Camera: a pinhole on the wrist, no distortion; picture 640 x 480 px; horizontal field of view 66.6 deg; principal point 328.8 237.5 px. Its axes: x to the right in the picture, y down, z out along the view. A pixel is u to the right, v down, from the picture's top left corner.
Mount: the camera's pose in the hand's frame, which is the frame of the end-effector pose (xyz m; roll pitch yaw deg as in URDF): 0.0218 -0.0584 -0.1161 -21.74 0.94 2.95
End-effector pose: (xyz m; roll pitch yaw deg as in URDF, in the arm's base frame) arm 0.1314 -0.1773 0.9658 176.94 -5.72 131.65
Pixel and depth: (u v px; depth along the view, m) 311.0 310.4 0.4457
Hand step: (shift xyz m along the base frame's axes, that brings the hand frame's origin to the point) 0.1185 0.1409 -0.2627
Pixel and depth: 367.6 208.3 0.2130
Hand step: -0.0206 0.0445 -0.0813
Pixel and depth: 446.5 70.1 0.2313
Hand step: -0.0895 0.0455 -0.1207
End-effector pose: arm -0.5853 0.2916 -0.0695 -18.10 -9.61 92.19
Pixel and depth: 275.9 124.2 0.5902
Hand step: -0.1743 -0.1185 0.4382
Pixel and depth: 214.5 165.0 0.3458
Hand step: -0.0835 -0.0951 0.1962
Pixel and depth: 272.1 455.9 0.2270
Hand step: -0.1301 -0.0187 0.0157
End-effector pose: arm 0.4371 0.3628 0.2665 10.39 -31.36 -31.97
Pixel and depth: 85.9 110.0 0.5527
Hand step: -0.4214 0.1641 0.2532
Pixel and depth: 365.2 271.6 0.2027
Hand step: 0.0039 0.0190 0.0791
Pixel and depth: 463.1 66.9 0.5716
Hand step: -0.1322 -0.0487 0.5025
